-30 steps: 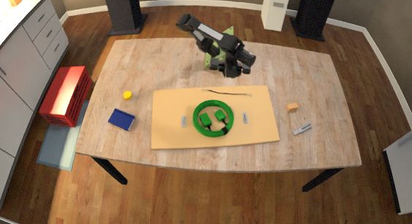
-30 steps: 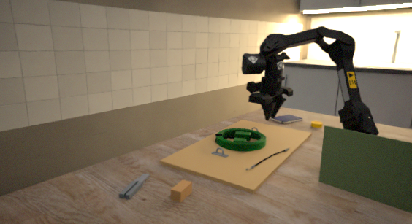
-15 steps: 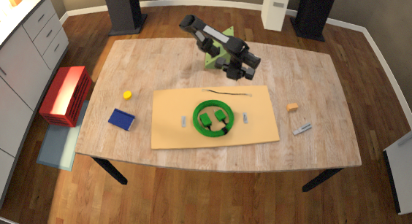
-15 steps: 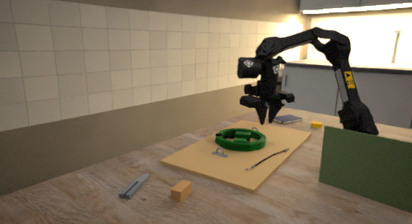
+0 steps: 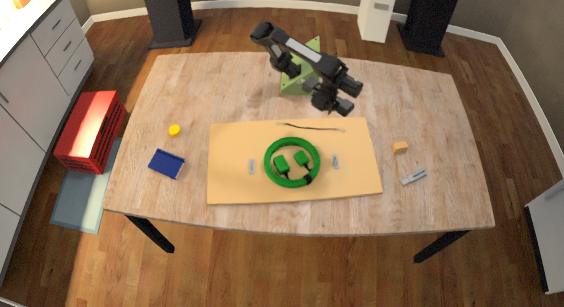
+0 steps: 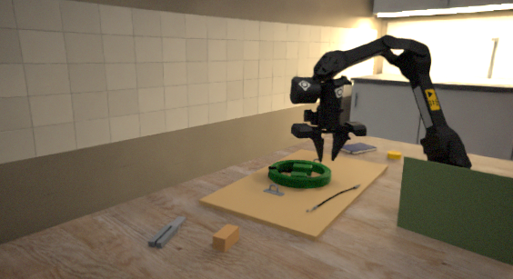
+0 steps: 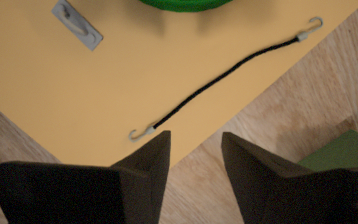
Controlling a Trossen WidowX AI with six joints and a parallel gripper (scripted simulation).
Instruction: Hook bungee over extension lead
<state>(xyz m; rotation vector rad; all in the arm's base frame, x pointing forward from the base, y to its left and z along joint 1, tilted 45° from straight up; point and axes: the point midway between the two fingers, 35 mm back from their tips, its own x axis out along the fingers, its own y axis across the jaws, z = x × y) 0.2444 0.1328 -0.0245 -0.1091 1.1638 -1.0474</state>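
My hand is 150 mm short of the coiled extension lead, 110 mm to the left of it and 130 mm above it. Round my hand: grey clamp: 190 mm ahead, 360 mm to the left, 150 mm below; yellow disc: 30 mm ahead, 580 mm to the right, 150 mm below.
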